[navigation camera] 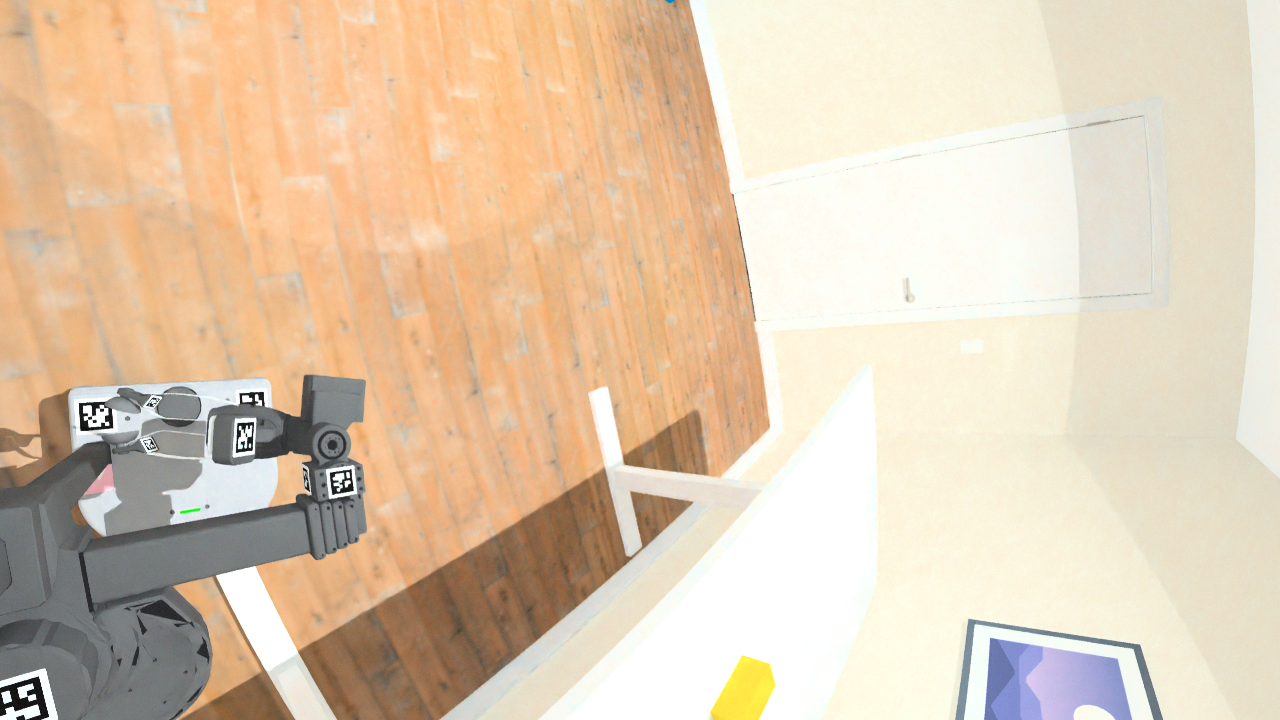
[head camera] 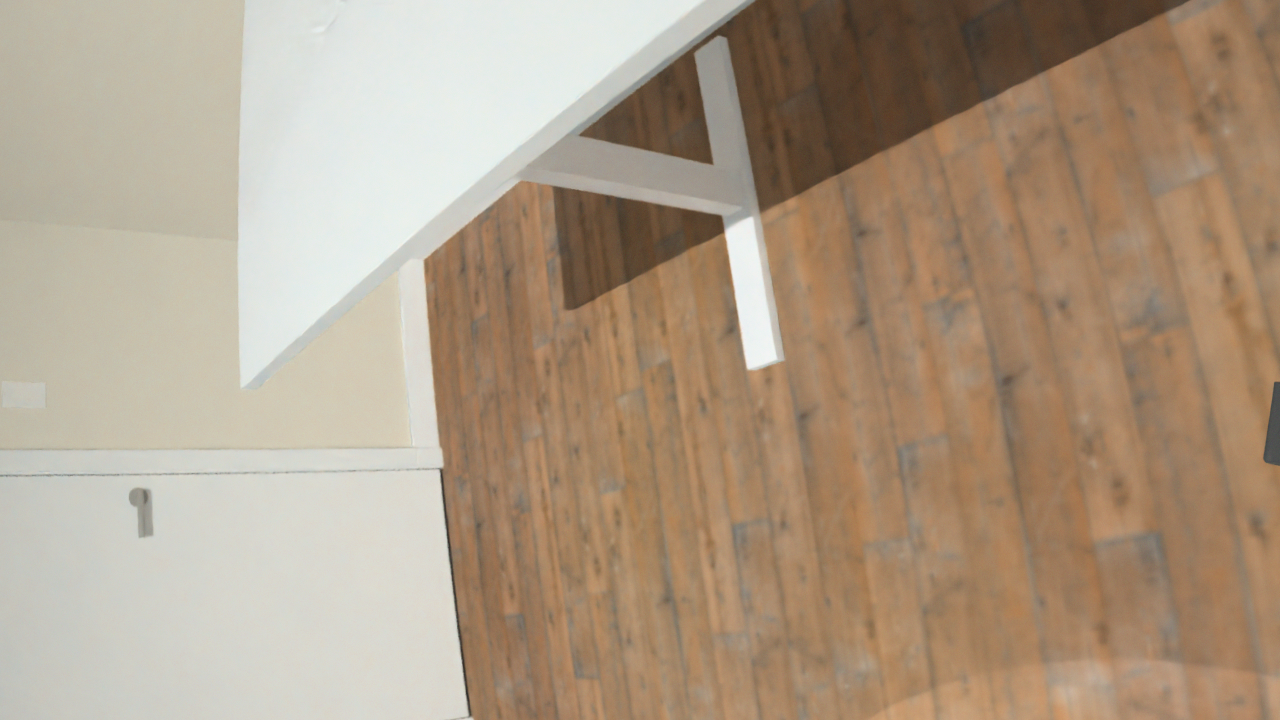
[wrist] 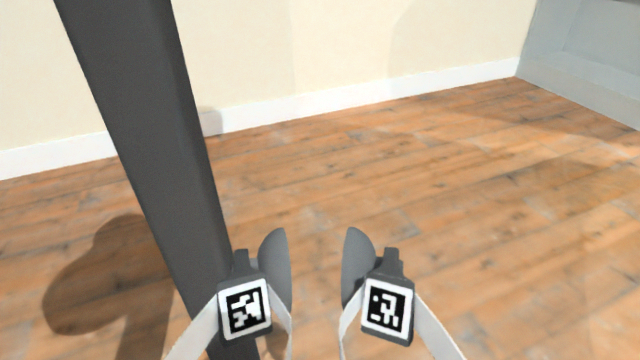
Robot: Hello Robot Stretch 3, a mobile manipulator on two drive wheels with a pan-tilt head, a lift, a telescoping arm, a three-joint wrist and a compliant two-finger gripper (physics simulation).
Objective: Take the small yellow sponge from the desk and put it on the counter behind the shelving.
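Where they show: gripper, fingertip midpoint: (navigation camera: 106,419) (wrist: 316,255); robot's base, link origin: (navigation camera: 179,404).
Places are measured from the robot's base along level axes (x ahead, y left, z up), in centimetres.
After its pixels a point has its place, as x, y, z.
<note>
The yellow sponge (navigation camera: 744,687) @(-40.8, -52.9, 97.7) is on the white desk (navigation camera: 796,573) @(-34.3, -78.4, 95.0) (head camera: 402,116) @(-25.2, -83.8, 95.0), near the bottom edge of the navigation view and partly cut off. It does not show in the head or wrist views. My gripper (wrist: 316,255) @(1.0, 8.0, 47.8) (navigation camera: 134,420) is partly open, with a gap between its fingertips and nothing in it. In the navigation view it is folded back over the robot's base, away from the sponge. The counter behind the shelving cannot be made out in these views.
White desk legs (head camera: 751,286) (navigation camera: 604,429) stand on the wooden floor (head camera: 895,447) @(8.8, -97.8, 0.0). A white door (head camera: 268,582) @(54.4, -257.6, 57.9) (navigation camera: 984,232) @(58.5, -256.5, 132.4) is in the wall. A framed picture (navigation camera: 1056,680) @(-79.4, -130.6, 148.2) hangs beyond the desk. A grey-blue unit (wrist: 590,90) @(126.7, 108.3, 6.9) stands at the wrist view's upper right, beyond the dark mast (wrist: 145,125) @(-6.7, 11.6, 54.3).
</note>
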